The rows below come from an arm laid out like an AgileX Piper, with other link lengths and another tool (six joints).
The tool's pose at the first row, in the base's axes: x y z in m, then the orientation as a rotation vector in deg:
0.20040, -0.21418, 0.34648, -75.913, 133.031, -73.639
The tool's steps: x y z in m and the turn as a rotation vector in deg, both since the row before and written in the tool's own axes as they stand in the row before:
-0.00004, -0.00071, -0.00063, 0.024, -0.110, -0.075
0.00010, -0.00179, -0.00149, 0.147, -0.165, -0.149
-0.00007, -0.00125, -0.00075, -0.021, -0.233, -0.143
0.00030, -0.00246, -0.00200, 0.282, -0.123, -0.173
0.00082, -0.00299, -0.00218, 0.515, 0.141, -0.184
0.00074, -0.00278, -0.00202, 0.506, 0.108, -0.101
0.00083, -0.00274, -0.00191, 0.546, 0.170, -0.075
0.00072, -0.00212, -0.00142, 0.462, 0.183, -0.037
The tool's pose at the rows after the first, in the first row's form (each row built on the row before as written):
0.20053, -0.21394, 0.34739, -76.043, 132.908, -73.580
0.20080, -0.21354, 0.34967, -76.251, 132.604, -73.611
0.20122, -0.21333, 0.35105, -76.526, 132.416, -73.409
0.20152, -0.21294, 0.35420, -76.708, 132.003, -73.620
0.20174, -0.21295, 0.35798, -76.742, 131.538, -74.315
0.20195, -0.21292, 0.36149, -76.679, 131.088, -74.943
0.20212, -0.21299, 0.36493, -76.545, 130.648, -75.659
0.20222, -0.21312, 0.36758, -76.382, 130.309, -76.293

